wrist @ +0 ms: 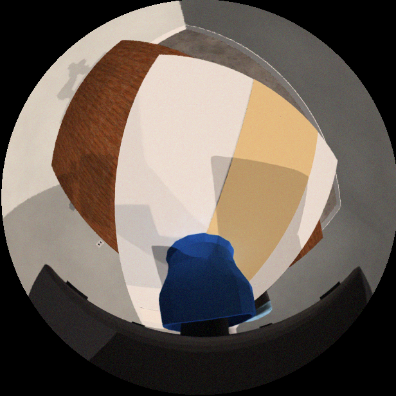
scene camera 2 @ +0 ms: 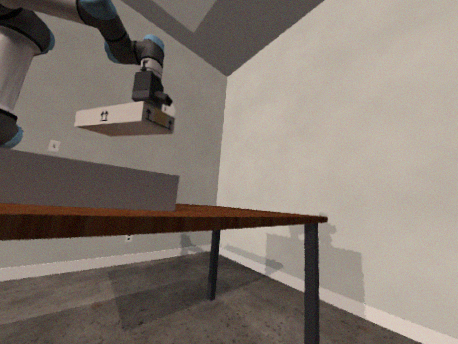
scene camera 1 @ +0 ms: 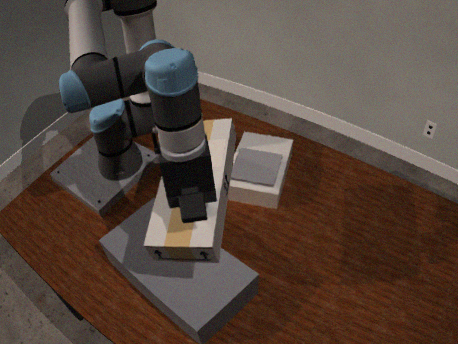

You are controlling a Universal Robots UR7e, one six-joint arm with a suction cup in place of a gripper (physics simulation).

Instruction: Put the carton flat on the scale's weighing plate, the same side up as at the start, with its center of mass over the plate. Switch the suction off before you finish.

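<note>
A white carton [scene camera 1: 169, 239] [wrist: 206, 149] is part of the scene, together with a scale [scene camera 1: 260, 164]. The wrist view does not show the scale, which is hidden by the white carton, and scene camera 2 misses the scale too, hidden there by a grey block. The suction cup [wrist: 203, 282] is visible as well.
</note>
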